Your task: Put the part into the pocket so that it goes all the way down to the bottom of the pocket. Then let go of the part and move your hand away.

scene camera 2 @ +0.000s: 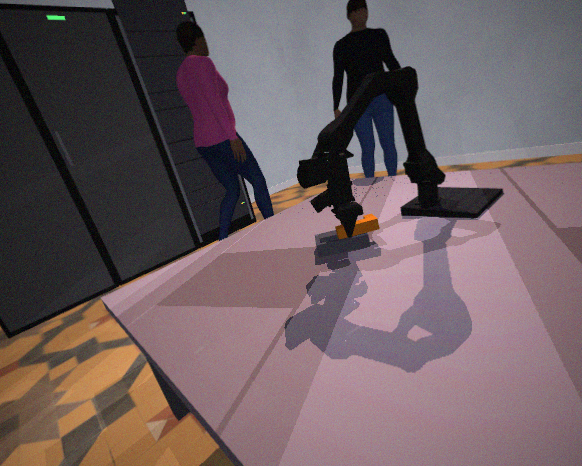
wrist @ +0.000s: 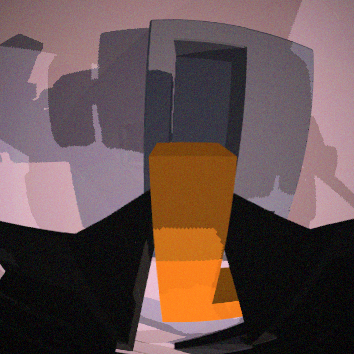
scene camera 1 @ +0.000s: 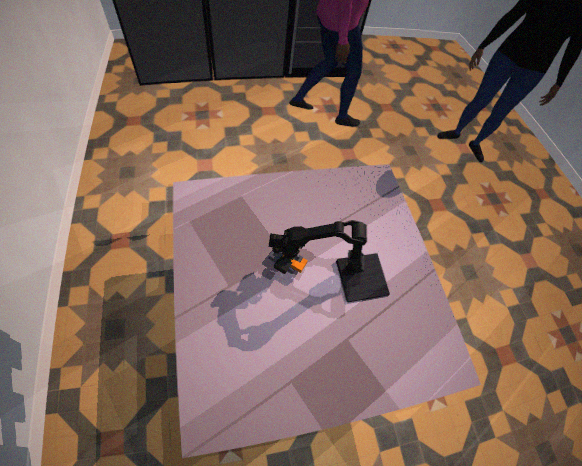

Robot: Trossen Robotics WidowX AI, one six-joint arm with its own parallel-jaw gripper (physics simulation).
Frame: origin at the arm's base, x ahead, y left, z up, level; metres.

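Seen in the pictures: gripper, fingertip midpoint: [scene camera 2: 348, 235] [wrist: 186, 195] [scene camera 1: 287, 262]; arm's base at its link origin: [scene camera 2: 428, 201] [scene camera 1: 353, 267].
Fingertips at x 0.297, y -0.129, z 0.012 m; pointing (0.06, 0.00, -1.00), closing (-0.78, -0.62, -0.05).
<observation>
Offsets run from my fingertips to a thing's top centre. Level surfaces: height alone.
My gripper [scene camera 1: 290, 267] [scene camera 2: 350, 234] [wrist: 186, 195] is shut on the orange part @[0.011 m left, 0.028 m back, 0.032 m up] [scene camera 1: 300, 264] [scene camera 2: 367, 226] [wrist: 194, 175], a bar with a short side step at its near end in the wrist view. The grey block @[0.030 m right, 0.005 m back, 0.001 m up] [scene camera 2: 342, 246] [wrist: 275, 100] with the pocket sits on the table below the fingers. The part is above the block, outside the pocket. In the wrist view the part's front end covers the pocket's near end, and the far part of the pocket floor shows. The exact height gap cannot be told.
The arm's black base plate [scene camera 1: 365, 287] [scene camera 2: 465, 202] stands on the pinkish table @[0.035 m down] [scene camera 1: 240, 400] [scene camera 2: 425, 420]. Arm shadows fall across the table and block. Two people [scene camera 1: 342, 20] [scene camera 1: 515, 55] [scene camera 2: 207, 105] [scene camera 2: 367, 55] and dark cabinets [scene camera 1: 170, 40] [scene camera 2: 75, 125] are beyond the table.
</observation>
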